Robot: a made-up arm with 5 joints.
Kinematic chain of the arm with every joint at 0, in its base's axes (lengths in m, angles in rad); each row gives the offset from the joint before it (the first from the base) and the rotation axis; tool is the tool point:
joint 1: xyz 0 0 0.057 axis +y
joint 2: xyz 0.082 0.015 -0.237 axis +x
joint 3: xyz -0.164 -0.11 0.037 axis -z
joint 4: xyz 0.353 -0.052 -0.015 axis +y
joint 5: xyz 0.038 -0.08 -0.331 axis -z
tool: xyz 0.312 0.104 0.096
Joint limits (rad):
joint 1: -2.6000..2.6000
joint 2: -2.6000..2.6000
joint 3: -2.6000..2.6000
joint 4: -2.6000..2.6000
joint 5: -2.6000..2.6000
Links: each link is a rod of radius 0.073 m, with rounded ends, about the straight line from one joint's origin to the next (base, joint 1, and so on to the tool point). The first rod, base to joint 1, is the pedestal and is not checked.
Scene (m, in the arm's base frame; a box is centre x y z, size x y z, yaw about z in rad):
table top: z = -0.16
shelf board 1: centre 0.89 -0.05 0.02 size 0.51 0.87 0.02 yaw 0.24
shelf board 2: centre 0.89 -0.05 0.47 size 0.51 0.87 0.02 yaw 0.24
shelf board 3: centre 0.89 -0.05 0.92 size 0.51 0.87 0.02 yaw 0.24
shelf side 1: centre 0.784 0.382 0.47 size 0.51 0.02 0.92 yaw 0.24
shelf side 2: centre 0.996 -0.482 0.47 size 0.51 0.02 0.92 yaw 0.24
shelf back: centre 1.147 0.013 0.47 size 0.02 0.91 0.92 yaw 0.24
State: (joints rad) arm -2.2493 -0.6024 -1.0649 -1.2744 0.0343
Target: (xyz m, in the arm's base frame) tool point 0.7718 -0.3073 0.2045
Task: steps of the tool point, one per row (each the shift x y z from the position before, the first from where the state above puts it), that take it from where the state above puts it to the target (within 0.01 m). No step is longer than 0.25 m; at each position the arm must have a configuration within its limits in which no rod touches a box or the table.
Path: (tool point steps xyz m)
1: 0.1203 -0.0353 0.1184
2: 0.0843 -0.1035 0.1224
3: 0.0358 -0.1580 0.1003
4: -0.0130 -0.1906 0.0540
5: 0.1495 -0.1677 -0.0870
6: 0.0907 -0.1446 -0.1584
7: 0.0176 -0.1014 -0.1942
8: -0.0491 -0.0466 -0.1916
9: 0.1037 -0.0051 0.0179
10: 0.1072 0.0266 0.0003
11: 0.0982 0.0541 -0.0182

